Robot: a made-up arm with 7 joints.
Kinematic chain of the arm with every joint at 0, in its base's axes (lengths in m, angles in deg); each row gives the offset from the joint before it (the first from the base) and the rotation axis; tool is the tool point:
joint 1: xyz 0 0 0 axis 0 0.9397 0.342
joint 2: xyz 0 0 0 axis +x
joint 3: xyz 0 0 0 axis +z
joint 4: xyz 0.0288 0 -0.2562 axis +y
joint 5: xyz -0.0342 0 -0.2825 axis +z
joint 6: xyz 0 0 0 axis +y
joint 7: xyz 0 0 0 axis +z
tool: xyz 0 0 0
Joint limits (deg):
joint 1: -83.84..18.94
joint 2: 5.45..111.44
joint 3: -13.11..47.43
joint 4: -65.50..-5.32
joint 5: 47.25..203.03
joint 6: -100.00..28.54
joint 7: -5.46..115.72
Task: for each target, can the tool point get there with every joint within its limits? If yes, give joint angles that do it. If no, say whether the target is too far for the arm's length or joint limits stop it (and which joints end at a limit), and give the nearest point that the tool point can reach.
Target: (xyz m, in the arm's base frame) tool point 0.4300 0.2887 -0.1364
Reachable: yes | joints -46.25 38.77 24.99 -31.50 108.28 3.61 64.62
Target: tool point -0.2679 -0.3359 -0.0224
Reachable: no: joint limits stop it (at a limit: joint 1, joint 2, joint 3, joint 4) | nearest point -0.1502 0.0392 -0.5183 | short by 0.633 m
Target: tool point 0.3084 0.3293 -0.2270
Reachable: yes | joints -11.22 45.00 11.73 -56.11 110.72 6.38 35.31
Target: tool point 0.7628 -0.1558 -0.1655
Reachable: no: too far | nearest point 0.5198 -0.1062 -0.1128 | short by 0.254 m
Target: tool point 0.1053 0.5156 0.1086
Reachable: yes | joints 0.24 92.67 38.78 -28.92 76.93 -82.29 42.11
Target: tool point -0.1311 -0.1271 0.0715
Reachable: no: joint limits stop it (at a limit: joint 1, joint 2, joint 3, joint 4) | nearest point -0.1893 0.3050 0.3295 | short by 0.507 m
